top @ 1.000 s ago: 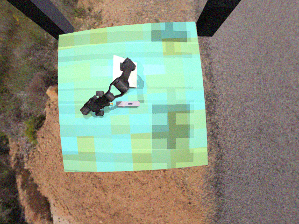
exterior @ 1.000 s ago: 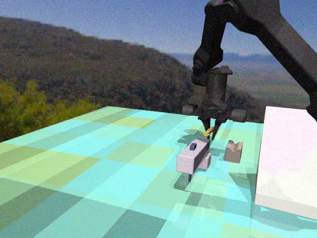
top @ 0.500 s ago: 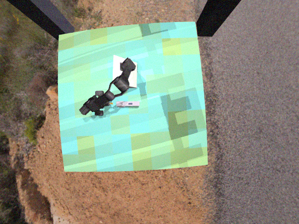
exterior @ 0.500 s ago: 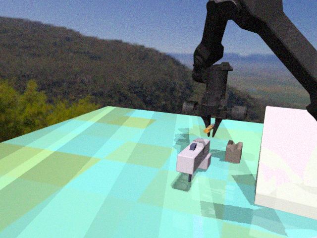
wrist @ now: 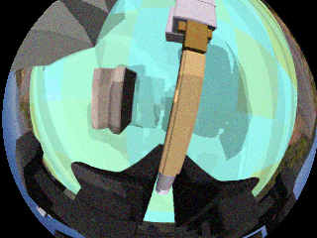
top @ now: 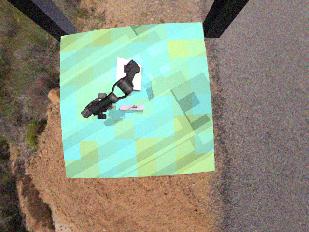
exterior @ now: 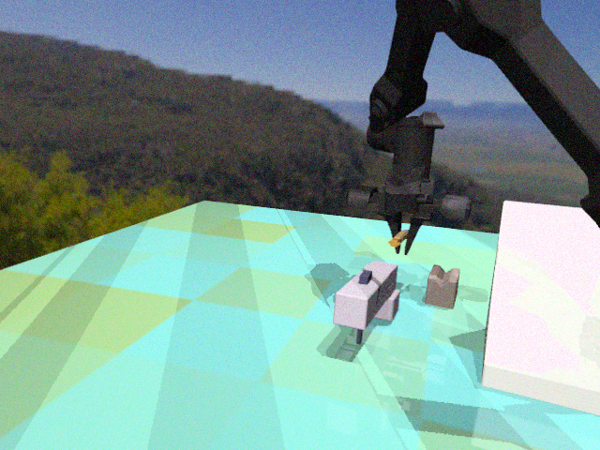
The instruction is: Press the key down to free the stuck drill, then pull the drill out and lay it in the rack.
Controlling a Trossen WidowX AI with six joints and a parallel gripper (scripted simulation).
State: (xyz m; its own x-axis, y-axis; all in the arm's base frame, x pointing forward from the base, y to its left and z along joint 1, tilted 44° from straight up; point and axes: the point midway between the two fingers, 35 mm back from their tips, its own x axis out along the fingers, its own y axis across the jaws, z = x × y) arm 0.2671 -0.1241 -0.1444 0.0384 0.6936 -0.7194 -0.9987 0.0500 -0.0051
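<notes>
Right now my gripper tip is 4 cm to the right of the drill and 4 cm below it. The rest, counted from my gripper tip: dark key 1 cm ahead, 23 cm to the left; then block 1 cm ahead, 20 cm to the left; then brown notched rack 7 cm behind, 4 cm to the left, 3 cm below.
</notes>
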